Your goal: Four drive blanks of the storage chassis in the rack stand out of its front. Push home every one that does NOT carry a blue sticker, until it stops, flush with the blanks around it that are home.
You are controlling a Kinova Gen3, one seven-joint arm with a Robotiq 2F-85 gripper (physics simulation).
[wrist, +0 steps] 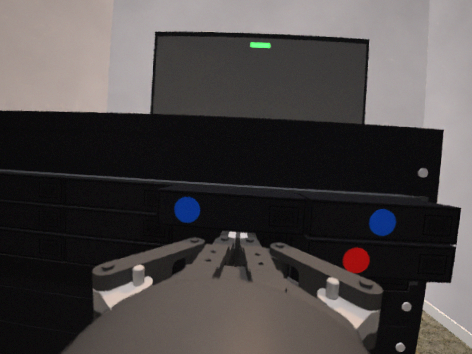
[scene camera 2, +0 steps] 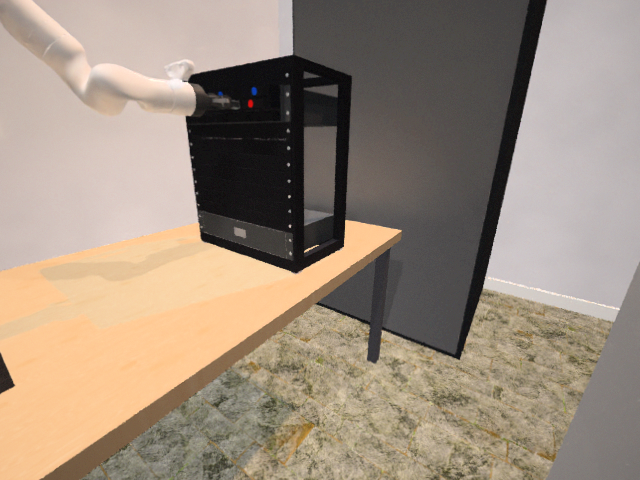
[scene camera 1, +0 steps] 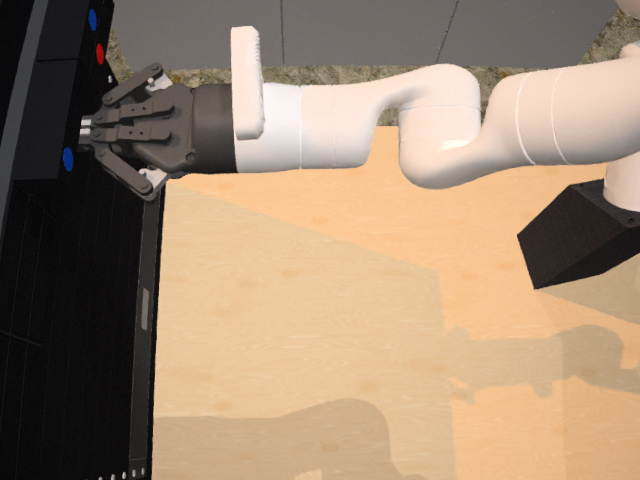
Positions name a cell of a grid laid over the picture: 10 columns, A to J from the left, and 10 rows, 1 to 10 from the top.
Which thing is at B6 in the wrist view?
A black rack.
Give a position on a black rack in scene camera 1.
At B6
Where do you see a black rack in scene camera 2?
At D4
